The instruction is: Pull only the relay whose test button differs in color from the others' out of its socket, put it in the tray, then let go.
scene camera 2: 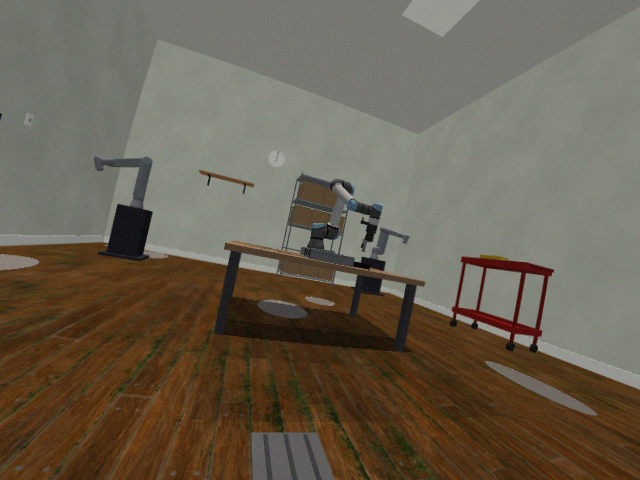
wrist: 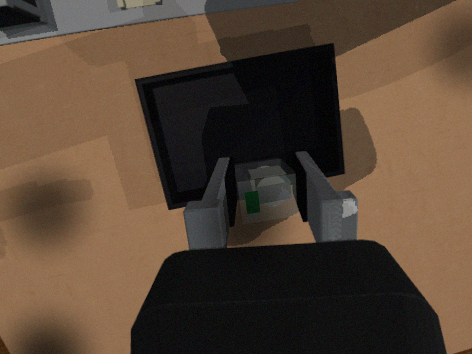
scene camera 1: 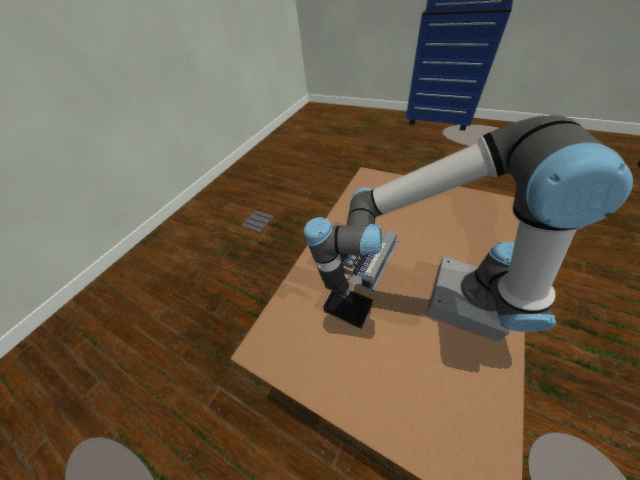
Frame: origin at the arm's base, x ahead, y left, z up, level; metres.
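Seen in the pictures: gripper, between the fingertips: (scene camera 2: 362, 248) (wrist: 263, 175) (scene camera 1: 344, 291); arm's base, origin of its link: (scene camera 2: 315, 248) (scene camera 1: 483, 291).
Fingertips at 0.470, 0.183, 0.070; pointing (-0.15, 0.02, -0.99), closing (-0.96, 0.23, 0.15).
Note:
Pixels of each thing's middle, then the offset from my fingertips to it, as dx, dy, dz. "*": a spot on its surface instead.
- clear relay, middle of its body: (wrist: 261, 186) +0.002, +0.006, -0.002
- black tray, middle of its body: (wrist: 245, 127) (scene camera 1: 347, 305) (scene camera 2: 358, 264) -0.009, -0.007, -0.126
- panel's grey edge, a spot on its surface: (wrist: 100, 22) * +0.078, -0.130, -0.140
My gripper (wrist: 263, 175) (scene camera 2: 363, 248) is shut on a clear relay (wrist: 270, 192) with a green test button, seen between the fingers in the wrist view. The relay is held above the table, over the near edge of the black tray (wrist: 154, 145) (scene camera 1: 360, 321). In scene camera 1 the fingertips are over the tray's far side, and the relay is too small to make out. In scene camera 2 the gripper hangs above the tabletop. The panel (scene camera 1: 381, 263) with the relay sockets is beside the tray, partly hidden by the arm in scene camera 1.
The panel's grey edge (wrist: 100, 22) crosses the top of the wrist view, beyond the tray. The tray and panel lie on the wooden table (scene camera 1: 392, 372) (scene camera 2: 289, 260). The arm's grey base plate (scene camera 1: 465, 315) stands to their right in scene camera 1. A red cart (scene camera 2: 506, 265) stands away from the table.

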